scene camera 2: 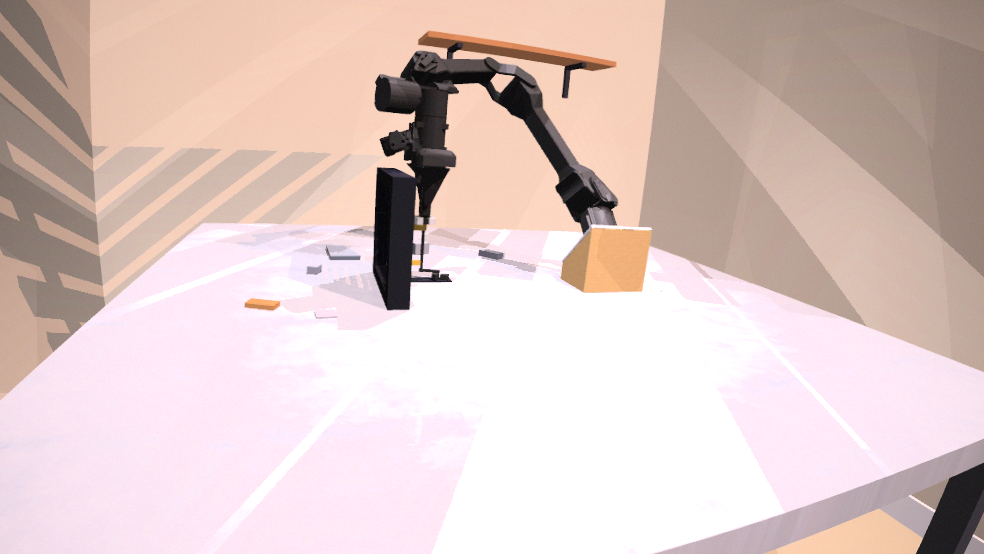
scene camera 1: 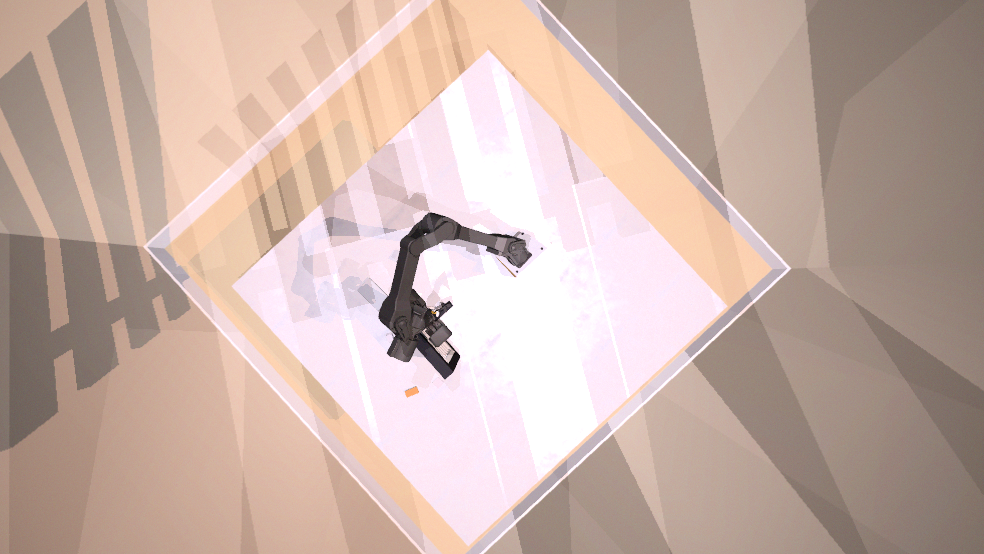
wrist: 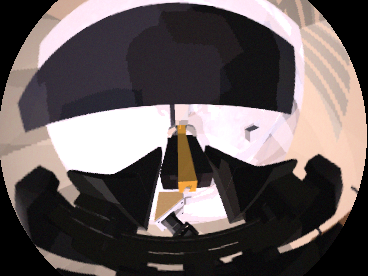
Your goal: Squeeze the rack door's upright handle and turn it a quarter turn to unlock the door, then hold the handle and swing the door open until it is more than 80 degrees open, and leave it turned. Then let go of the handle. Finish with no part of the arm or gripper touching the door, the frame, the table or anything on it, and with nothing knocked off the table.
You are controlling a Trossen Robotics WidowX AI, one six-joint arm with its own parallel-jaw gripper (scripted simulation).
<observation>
I see my gripper and a rack.
My gripper also shows in scene camera 1 and in the wrist view.
</observation>
